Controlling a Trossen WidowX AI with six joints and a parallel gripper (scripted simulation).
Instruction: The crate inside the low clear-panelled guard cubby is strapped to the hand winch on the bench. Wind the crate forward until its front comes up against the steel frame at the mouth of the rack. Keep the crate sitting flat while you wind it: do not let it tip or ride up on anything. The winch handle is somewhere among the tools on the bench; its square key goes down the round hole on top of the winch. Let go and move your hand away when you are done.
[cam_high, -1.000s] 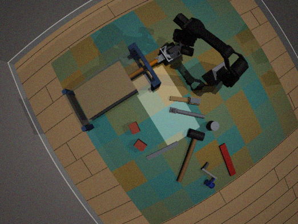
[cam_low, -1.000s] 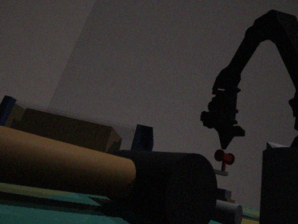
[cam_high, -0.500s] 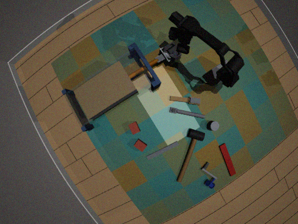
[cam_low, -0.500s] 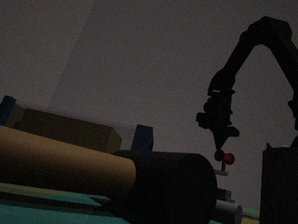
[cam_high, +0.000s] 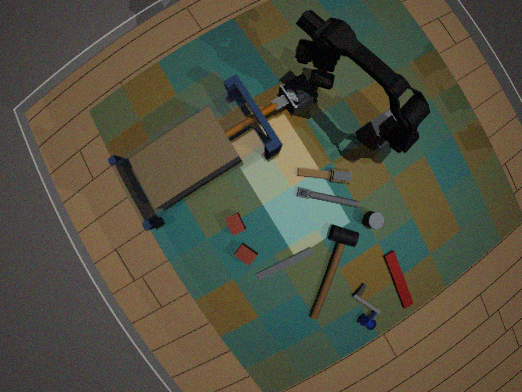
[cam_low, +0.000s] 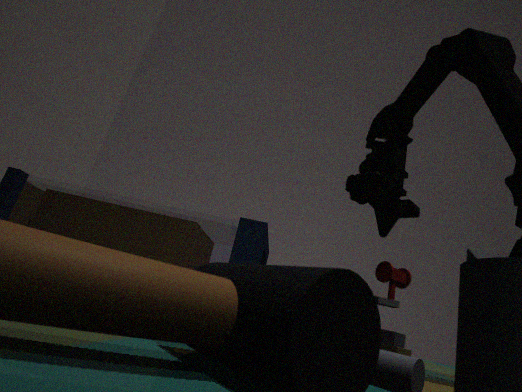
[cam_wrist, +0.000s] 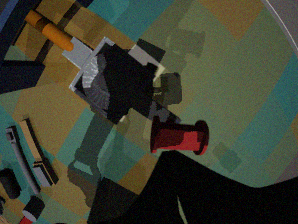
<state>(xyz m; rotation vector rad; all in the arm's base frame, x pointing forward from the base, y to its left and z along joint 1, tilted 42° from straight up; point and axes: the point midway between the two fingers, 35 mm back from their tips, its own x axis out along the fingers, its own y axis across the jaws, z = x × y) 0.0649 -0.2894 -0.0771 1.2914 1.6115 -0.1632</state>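
The red knob is 9 cm below my gripper tip and 3 cm behind it. Also, from my gripper tip: red-knobbed crank (12 cm below, 1 cm ahead); grey winch (19 cm below, 5 cm ahead, 1 cm to the right); blue steel frame (23 cm ahead, 11 cm below, 2 cm to the right).
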